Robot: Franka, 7 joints.
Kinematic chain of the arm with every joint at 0, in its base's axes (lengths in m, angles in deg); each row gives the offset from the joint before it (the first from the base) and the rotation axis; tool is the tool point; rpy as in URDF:
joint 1: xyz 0 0 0.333 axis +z
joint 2: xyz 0 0 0 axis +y
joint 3: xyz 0 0 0.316 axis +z
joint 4: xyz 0.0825 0 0 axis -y
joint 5: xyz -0.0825 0 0.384 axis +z
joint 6: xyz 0 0 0 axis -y
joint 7: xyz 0.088 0 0 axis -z
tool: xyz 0 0 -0.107 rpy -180 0 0
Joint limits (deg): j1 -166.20..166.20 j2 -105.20..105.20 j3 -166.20..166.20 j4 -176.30..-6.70 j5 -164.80..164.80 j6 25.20..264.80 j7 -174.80..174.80
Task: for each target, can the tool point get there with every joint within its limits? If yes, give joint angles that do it. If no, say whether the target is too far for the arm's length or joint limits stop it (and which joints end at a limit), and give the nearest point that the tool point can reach.
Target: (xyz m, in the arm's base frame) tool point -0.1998 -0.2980 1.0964
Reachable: yes | joints 87.62 -2.74 136.15 -37.81 100.48 118.37 -31.97
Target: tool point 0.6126 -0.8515 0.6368
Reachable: no: too far | nearest point 0.4812 -0.6689 0.5717 | short by 0.234 m
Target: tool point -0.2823 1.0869 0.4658
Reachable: no: too far | nearest point -0.2142 0.8246 0.4338 | short by 0.273 m
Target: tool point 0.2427 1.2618 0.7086
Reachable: no: too far | nearest point 0.1555 0.8086 0.5737 | short by 0.481 m
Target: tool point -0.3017 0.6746 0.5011
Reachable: yes | joints 83.26 49.98 51.87 -52.05 7.94 92.65 40.55
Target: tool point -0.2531 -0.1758 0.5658
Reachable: yes | joints -122.67 -60.76 -21.79 -159.54 -38.81 152.02 -148.24
